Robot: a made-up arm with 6 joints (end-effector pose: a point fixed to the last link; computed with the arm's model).
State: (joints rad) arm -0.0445 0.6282 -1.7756 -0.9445 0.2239 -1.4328
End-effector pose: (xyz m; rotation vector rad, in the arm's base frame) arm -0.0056 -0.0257 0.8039 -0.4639 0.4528 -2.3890
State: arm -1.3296 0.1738 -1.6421 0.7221 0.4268 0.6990
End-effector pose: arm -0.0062 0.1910 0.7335 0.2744 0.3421 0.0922
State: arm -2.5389 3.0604 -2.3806 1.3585 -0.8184 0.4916
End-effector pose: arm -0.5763 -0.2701 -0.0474 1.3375 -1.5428 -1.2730
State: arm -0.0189 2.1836 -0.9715 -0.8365 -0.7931 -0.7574
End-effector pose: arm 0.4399 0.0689 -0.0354 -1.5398 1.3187 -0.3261
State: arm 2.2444 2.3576 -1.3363 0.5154 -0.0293 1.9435
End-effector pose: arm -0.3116 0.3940 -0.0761 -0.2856 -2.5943 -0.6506
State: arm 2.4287 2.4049 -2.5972 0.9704 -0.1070 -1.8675
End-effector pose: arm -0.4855 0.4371 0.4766 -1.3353 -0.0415 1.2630
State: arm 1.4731 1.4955 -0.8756 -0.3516 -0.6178 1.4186
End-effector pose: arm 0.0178 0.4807 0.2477 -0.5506 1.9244 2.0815
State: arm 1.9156 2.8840 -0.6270 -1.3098 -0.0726 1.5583
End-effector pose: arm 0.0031 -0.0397 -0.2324 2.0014 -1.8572 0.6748
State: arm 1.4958 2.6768 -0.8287 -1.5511 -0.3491 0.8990
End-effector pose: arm -0.0391 0.1486 -0.2454 2.4502 -1.3823 -0.3465
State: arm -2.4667 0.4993 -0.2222 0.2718 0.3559 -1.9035
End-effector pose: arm -0.2307 -0.2019 0.1956 -0.9080 -2.2561 1.2795
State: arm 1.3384 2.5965 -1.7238 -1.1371 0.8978 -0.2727
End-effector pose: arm 0.2170 0.4693 -0.0666 -2.4394 0.9243 -1.0550
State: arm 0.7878 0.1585 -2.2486 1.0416 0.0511 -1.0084
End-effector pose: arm -0.3705 -0.3635 0.6380 0.1789 -0.5705 0.7838
